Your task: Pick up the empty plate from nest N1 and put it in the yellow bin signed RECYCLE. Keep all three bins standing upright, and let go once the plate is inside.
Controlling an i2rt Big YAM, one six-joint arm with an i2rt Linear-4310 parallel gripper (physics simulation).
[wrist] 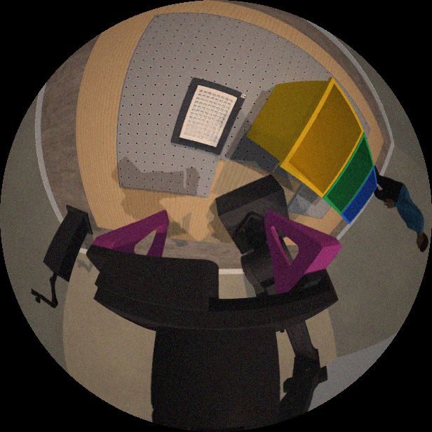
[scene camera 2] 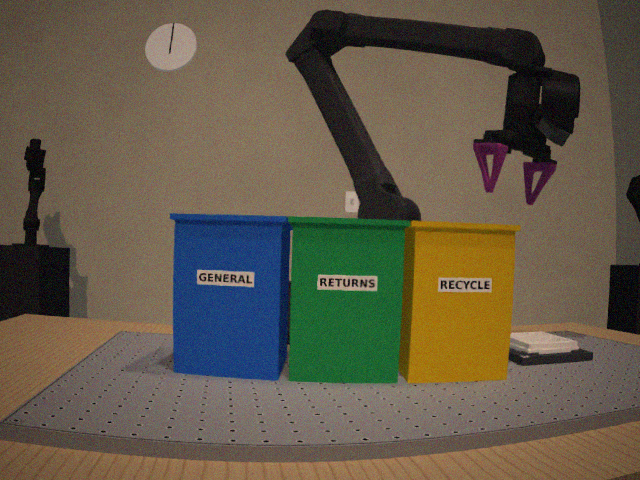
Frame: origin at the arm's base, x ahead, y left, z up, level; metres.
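Seen in the pictures: gripper, fingertip midpoint: [scene camera 2: 510, 198].
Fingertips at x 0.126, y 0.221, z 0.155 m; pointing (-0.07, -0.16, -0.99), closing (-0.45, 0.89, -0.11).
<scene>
A point is followed by its place in that frame.
A white plate [scene camera 2: 542, 342] @[z -0.058, x 0.244, y 0.244 m] [wrist: 209, 116] with a grid of small wells lies flat in a dark nest [scene camera 2: 555, 357] @[z -0.074, x 0.278, y 0.254 m] [wrist: 183, 116], right of the bins in the scene view. The yellow bin [scene camera 2: 460, 330] @[z -0.023, x 0.366, y 0.091 m] [wrist: 327, 135] signed RECYCLE stands upright and open-topped beside it; no object shows in the part of its inside that the wrist view shows. My gripper [scene camera 2: 509, 198] @[z 0.155, x 0.126, y 0.221 m] [wrist: 216, 215] is open and empty, its two magenta fingers apart, high above the level of the yellow bin's rim. The nest's label is too small to read.
A green bin signed RETURNS [scene camera 2: 346, 330] @[z -0.023, x 0.371, y -0.037 m] [wrist: 350, 175] and a blue bin signed GENERAL [scene camera 2: 227, 330] @[z -0.029, x 0.376, y -0.166 m] [wrist: 361, 196] stand upright in a row beside the yellow one. The bins and nest stand on a grey perforated board [scene camera 2: 206, 413] @[z -0.083, x 0.529, y -0.154 m] [wrist: 150, 100] on a wooden table [scene camera 2: 46, 341] @[z -0.096, x 0.223, y -0.501 m] [wrist: 102, 125].
</scene>
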